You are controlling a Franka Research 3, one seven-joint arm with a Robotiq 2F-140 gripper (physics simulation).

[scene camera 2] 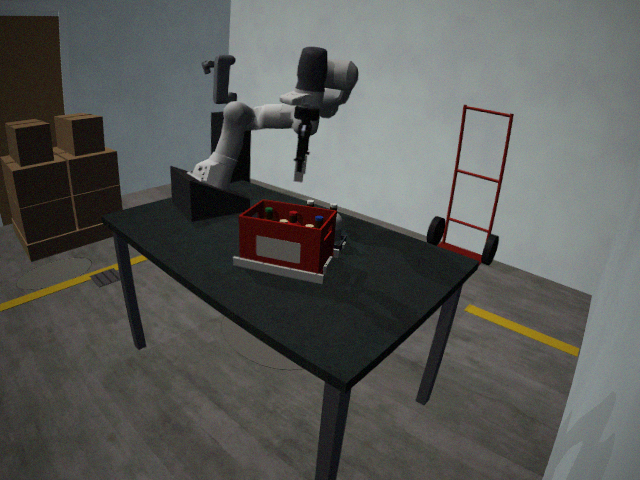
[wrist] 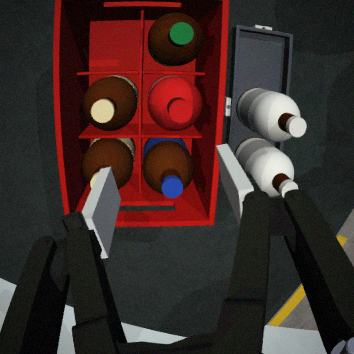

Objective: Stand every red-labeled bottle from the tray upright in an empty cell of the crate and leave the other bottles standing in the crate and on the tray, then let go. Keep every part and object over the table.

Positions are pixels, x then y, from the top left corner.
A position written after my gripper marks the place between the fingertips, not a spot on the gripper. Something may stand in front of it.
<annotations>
my gripper: scene camera 2 299, 177; wrist 166, 172
</annotations>
